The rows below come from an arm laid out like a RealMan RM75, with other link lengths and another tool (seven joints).
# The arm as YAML. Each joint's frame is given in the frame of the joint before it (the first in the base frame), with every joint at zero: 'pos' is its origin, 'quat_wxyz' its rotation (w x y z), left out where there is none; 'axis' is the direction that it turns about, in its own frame. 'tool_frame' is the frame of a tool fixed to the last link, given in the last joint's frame.
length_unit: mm
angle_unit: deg
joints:
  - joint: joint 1
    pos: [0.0, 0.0, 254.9]
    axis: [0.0, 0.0, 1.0]
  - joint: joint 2
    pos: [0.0, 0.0, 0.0]
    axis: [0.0, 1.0, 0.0]
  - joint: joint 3
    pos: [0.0, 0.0, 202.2]
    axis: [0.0, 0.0, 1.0]
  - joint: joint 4
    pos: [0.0, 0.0, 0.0]
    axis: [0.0, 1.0, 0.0]
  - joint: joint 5
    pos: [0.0, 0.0, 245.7]
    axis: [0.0, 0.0, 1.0]
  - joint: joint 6
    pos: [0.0, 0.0, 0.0]
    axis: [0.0, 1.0, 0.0]
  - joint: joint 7
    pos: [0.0, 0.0, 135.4]
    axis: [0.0, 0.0, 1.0]
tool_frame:
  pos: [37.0, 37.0, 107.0]
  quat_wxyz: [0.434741, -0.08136, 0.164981, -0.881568]
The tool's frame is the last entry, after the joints.
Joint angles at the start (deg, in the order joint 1, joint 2, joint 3, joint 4, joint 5, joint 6, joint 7):
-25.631, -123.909, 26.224, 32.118, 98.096, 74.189, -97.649
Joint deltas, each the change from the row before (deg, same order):
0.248, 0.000, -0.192, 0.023, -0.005, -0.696, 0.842
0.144, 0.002, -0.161, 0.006, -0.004, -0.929, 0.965
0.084, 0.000, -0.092, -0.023, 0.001, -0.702, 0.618
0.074, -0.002, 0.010, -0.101, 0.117, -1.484, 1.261
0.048, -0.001, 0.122, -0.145, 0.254, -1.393, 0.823
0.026, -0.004, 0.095, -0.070, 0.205, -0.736, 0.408
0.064, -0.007, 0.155, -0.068, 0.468, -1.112, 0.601
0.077, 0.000, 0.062, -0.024, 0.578, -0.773, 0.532
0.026, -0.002, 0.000, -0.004, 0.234, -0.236, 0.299
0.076, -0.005, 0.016, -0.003, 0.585, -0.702, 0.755
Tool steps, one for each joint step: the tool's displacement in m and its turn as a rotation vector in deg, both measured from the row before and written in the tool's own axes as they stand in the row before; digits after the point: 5 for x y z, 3 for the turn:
0.00338, 0.00291, -0.00050, -0.819, 0.330, 0.858
0.00356, 0.00285, 0.00034, -0.878, 0.381, 1.059
0.00271, 0.00186, 0.00042, -0.602, 0.332, 0.692
0.00560, 0.00200, 0.00139, -0.907, 0.732, 1.539
0.00574, 0.00077, 0.00144, -0.595, 0.897, 1.203
0.00319, -0.00001, 0.00075, -0.230, 0.512, 0.669
0.00527, -0.00041, 0.00092, -0.241, 0.848, 1.123
0.00444, -0.00081, 0.00028, -0.048, 0.669, 1.037
0.00149, -0.00048, -0.00001, 0.009, 0.179, 0.471
0.00415, -0.00098, 0.00008, -0.032, 0.529, 1.231

